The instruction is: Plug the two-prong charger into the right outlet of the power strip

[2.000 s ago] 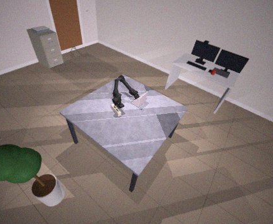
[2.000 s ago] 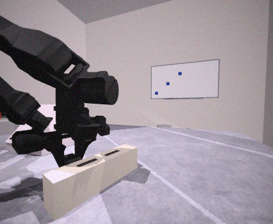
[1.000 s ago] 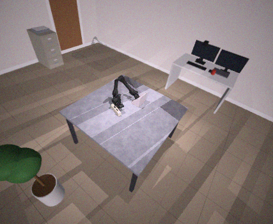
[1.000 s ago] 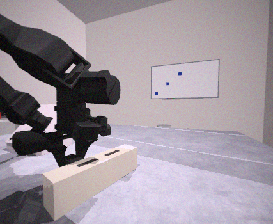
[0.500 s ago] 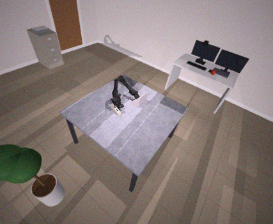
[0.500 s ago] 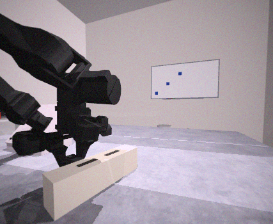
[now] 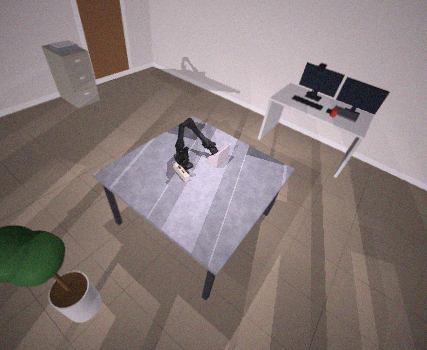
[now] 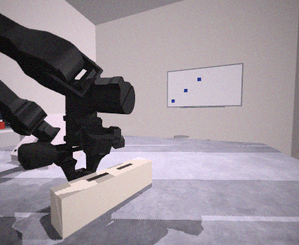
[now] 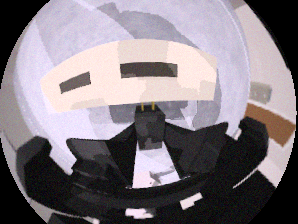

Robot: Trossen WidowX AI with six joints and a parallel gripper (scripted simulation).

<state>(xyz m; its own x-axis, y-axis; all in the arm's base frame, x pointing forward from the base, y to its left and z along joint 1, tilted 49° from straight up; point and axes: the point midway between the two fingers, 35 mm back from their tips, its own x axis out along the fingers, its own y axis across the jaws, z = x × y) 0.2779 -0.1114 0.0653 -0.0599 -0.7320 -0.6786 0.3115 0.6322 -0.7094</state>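
My gripper tip is now 2 cm short of the two-prong charger, 1 cm to the left of it and 1 cm below it.
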